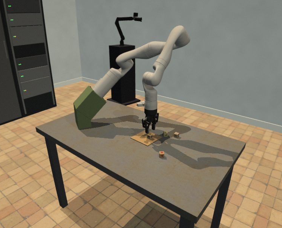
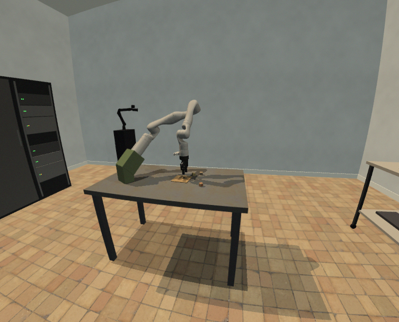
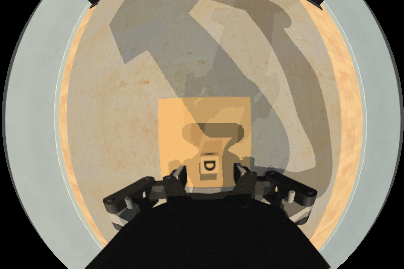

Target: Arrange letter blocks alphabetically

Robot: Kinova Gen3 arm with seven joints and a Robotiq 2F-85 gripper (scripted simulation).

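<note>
My hand is 6 cm above the tan mat, 2 cm past it and 1 cm to the left of it.
</note>
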